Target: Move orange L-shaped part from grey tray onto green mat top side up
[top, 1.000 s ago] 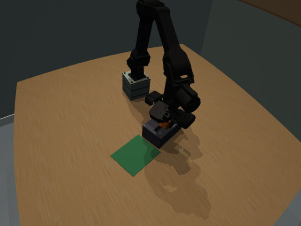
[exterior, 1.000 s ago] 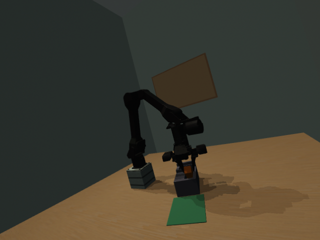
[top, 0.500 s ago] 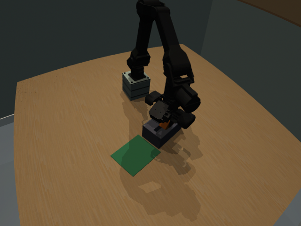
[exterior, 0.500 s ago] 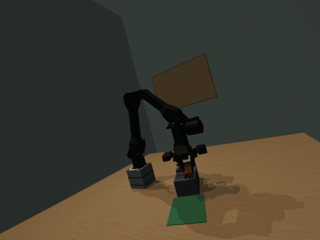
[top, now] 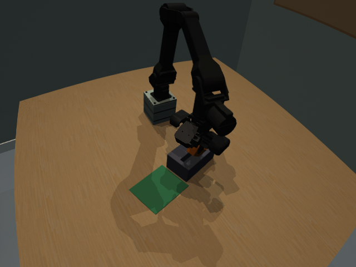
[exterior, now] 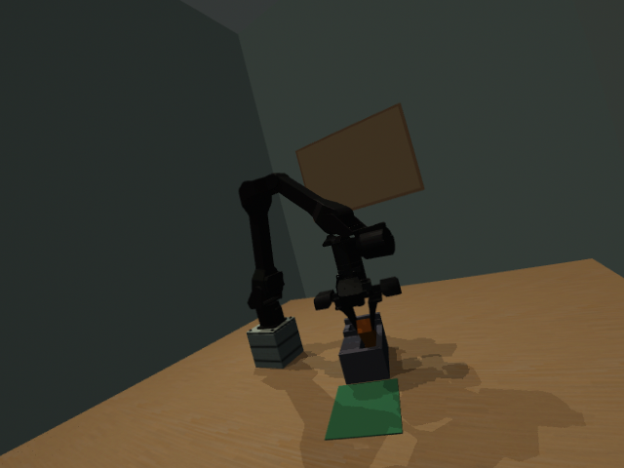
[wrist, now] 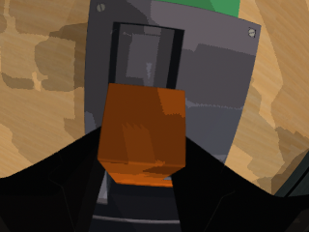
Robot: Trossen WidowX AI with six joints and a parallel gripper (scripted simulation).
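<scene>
The green mat lies 140 mm to the right of my gripper tip, 90 mm below it and 20 mm ahead of it. The rest, counted from my gripper tip: orange L-shaped part: 30 mm to the left, 30 mm below, 20 mm behind.
</scene>
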